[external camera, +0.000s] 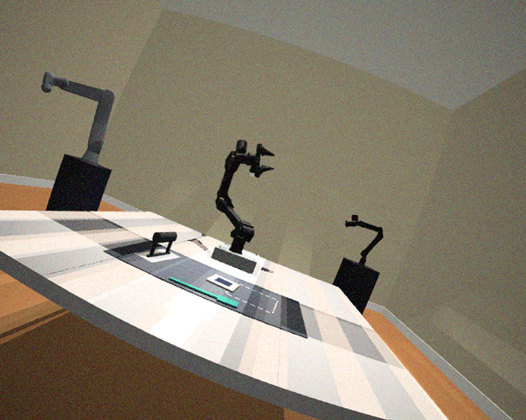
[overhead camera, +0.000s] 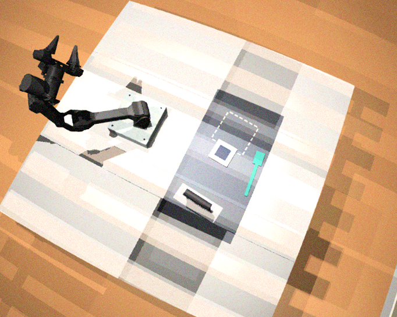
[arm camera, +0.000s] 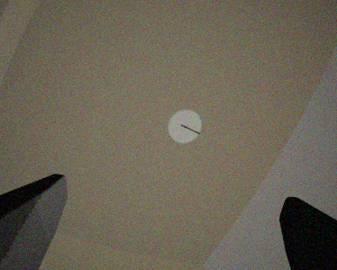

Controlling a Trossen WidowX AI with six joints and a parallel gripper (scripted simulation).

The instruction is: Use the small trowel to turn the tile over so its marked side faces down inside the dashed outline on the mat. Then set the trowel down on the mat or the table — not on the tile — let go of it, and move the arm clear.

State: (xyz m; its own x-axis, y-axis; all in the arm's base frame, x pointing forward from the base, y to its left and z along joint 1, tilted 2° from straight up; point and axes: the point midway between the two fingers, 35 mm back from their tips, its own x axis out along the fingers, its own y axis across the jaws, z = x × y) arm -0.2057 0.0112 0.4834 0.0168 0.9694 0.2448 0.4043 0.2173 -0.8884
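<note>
My gripper tip is 530 mm short of the black-handled tool, 290 mm to the left of it and 510 mm above it. Also, from my gripper tip: cream tile (590 mm ahead, 50 mm to the right, 540 mm below); then dark mat (610 mm ahead, 80 mm to the right, 560 mm below); then teal trowel (750 mm ahead, 80 mm to the right, 540 mm below).
</note>
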